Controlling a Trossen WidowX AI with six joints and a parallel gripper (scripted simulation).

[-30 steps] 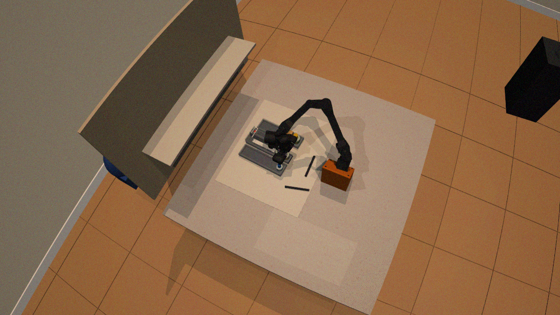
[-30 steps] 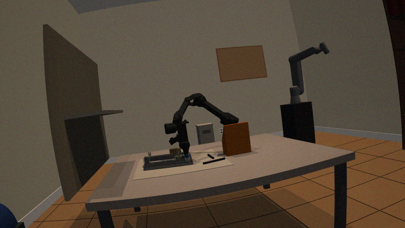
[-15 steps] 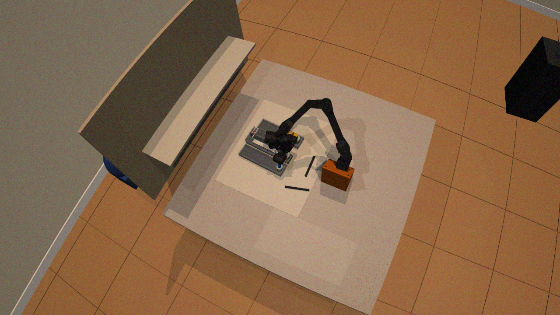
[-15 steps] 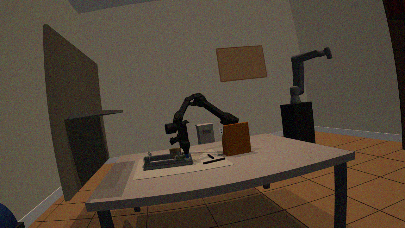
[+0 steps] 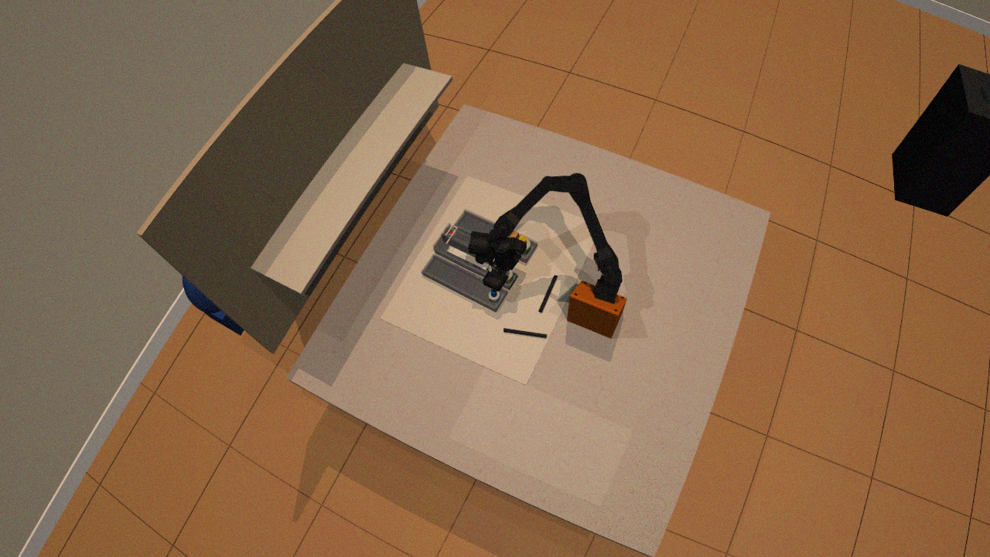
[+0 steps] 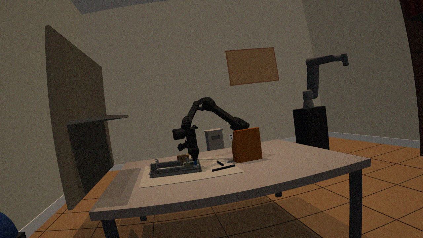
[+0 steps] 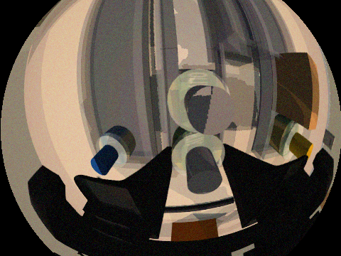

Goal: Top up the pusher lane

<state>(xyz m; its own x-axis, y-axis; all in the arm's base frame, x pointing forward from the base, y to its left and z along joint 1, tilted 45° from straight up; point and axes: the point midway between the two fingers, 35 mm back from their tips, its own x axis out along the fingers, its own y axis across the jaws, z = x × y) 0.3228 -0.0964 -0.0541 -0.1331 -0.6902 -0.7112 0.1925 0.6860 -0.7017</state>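
The cream mat lies 50 mm ahead of my gripper tip, 20 mm to the right of it and 30 mm below it. From my gripper tip the other things lie so: shelf (500 mm ahead, 80 mm to the right, 340 mm above).
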